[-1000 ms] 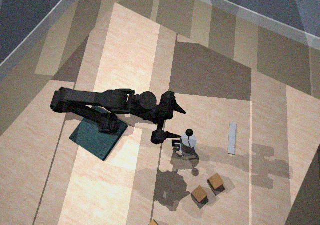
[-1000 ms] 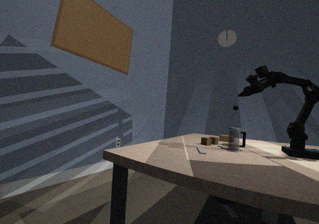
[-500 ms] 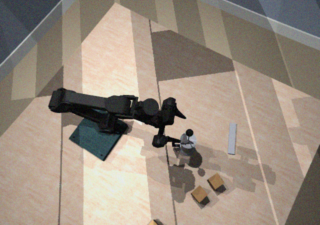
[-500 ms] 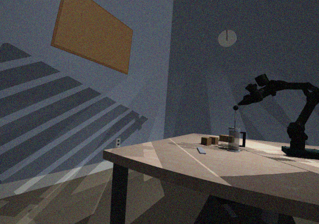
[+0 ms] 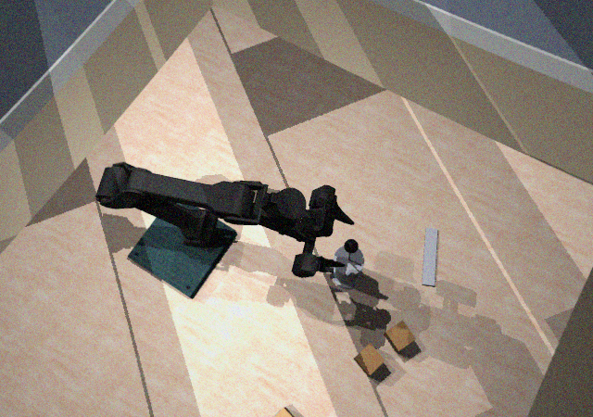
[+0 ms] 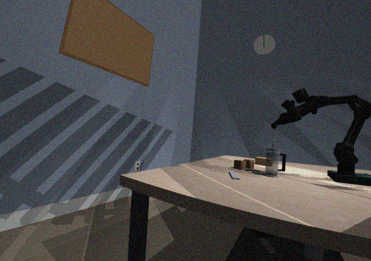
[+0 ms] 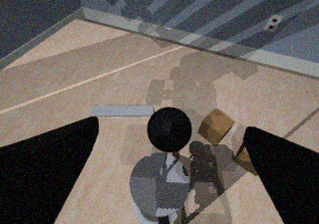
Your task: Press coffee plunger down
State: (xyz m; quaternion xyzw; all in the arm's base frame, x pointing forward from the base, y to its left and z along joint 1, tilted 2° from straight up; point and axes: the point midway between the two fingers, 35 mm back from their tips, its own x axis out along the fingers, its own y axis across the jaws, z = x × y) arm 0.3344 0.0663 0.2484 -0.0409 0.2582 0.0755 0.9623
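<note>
Now: gripper tip 10 mm past the glass coffee press and 140 mm above it.
</note>
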